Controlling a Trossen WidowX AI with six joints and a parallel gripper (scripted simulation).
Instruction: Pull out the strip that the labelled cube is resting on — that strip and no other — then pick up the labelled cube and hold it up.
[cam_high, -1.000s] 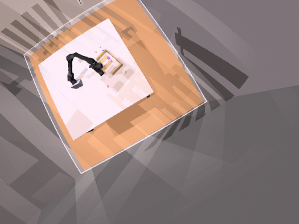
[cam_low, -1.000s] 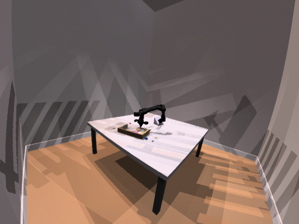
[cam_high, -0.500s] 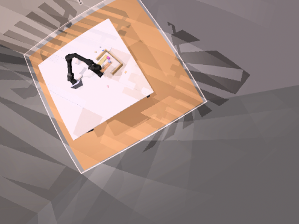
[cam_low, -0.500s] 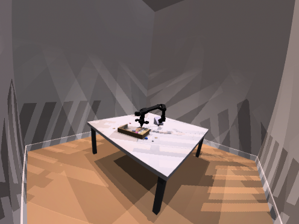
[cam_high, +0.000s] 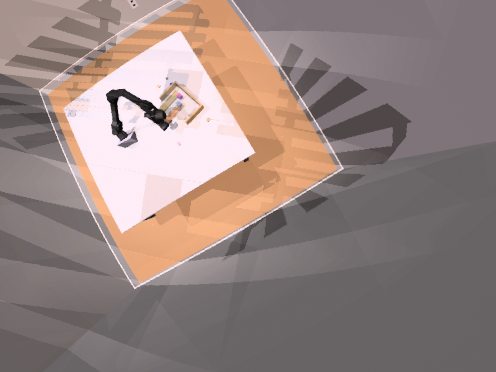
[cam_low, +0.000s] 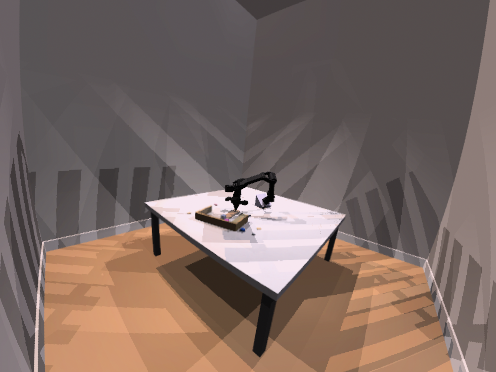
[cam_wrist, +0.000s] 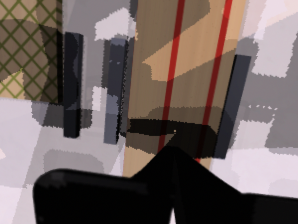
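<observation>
My gripper tip is now 12 cm short of the green cross-hatched strip and 14 cm to the right of it.
</observation>
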